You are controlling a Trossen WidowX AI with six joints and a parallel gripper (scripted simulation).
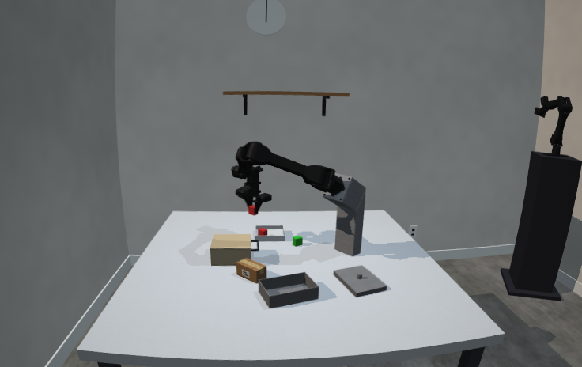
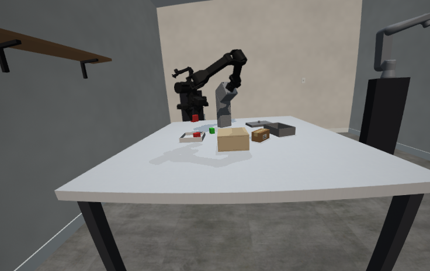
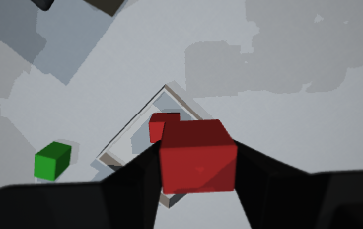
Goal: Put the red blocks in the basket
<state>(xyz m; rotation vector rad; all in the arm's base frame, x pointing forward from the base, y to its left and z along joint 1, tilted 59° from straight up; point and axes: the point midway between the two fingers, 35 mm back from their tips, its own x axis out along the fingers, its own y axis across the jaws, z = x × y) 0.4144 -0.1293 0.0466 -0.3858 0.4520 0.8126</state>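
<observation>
My hand is 570 mm past the knobbed lid, 230 mm to the right of it and 150 mm above it. Round my hand: cardboard box 170 mm behind, 350 mm to the left, 140 mm below; then dark grey box 350 mm behind, 420 mm to the left, 160 mm below; then shallow basket 50 mm behind, 70 mm to the right, 160 mm below.
</observation>
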